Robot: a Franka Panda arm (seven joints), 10 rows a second.
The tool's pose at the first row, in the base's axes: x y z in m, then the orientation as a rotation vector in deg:
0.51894 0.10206 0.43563 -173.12 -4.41 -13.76
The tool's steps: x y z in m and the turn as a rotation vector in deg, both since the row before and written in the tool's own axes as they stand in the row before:
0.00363 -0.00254 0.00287 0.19 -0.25 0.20
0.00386 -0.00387 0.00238 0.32 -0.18 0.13
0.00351 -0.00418 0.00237 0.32 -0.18 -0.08
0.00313 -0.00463 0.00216 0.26 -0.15 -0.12
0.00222 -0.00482 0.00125 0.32 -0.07 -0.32
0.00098 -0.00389 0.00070 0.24 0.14 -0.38
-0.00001 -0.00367 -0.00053 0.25 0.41 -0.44
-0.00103 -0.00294 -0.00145 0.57 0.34 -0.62
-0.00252 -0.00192 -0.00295 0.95 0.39 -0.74
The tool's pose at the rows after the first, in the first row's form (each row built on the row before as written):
0.52281 0.10506 0.43366 -172.96 -4.15 -13.34
0.52676 0.10933 0.43234 -172.66 -4.00 -13.02
0.53035 0.11389 0.43103 -172.37 -4.17 -12.72
0.53349 0.11887 0.42993 -172.13 -4.39 -12.48
0.53557 0.12390 0.42963 -171.83 -4.90 -12.37
0.53638 0.12789 0.42959 -171.58 -5.48 -12.59
0.53603 0.13144 0.43059 -171.28 -6.12 -13.22
0.53456 0.13407 0.43224 -170.67 -7.06 -13.73
0.53145 0.13533 0.43498 -169.67 -8.19 -14.27

